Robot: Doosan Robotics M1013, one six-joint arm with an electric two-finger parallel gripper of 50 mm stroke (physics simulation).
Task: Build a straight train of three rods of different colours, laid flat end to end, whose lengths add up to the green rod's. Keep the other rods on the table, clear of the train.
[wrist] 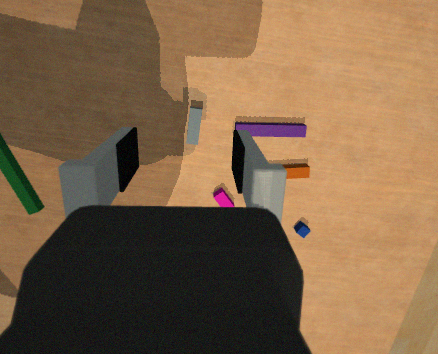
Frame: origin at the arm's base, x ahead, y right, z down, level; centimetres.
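Where they show: gripper, between the fingertips: (185, 148).
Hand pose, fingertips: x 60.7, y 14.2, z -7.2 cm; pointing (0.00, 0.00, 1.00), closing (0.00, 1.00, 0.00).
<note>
After its pixels a point has its place.
My gripper (185, 148) {y 14.2, x 60.7, z -7.2 cm} is open and empty, above the table. A light grey rod (195, 126) {y 14.4, x 60.0, z 2.5 cm} lies beyond the fingertips, in the gap between them, running nearly up and down in the view. A purple rod (275, 130) {y 21.2, x 59.9, z 2.5 cm} lies crosswise to the right, its left end near the right finger. An orange rod (298, 171) {y 23.6, x 56.3, z 2.5 cm} lies below it, roughly parallel, partly hidden by the right finger. A magenta rod (223, 198) {y 17.1, x 53.6, z 2.5 cm} lies slanted, its lower end hidden by the gripper body. A short blue rod (302, 229) {y 24.7, x 50.5, z 2.5 cm} lies at the lower right. A green rod (21, 182) {y -0.4, x 54.8, z 2.5 cm} lies slanted at the left edge, cut off by the frame.
The wooden table top (350, 90) {y 27.5, x 63.3, z 3.5 cm} lies under the rods, apart from one another. A paler surface (422, 320) shows past the table's edge at the lower right. The arm's shadow covers the upper left. The gripper body hides the lower middle.
</note>
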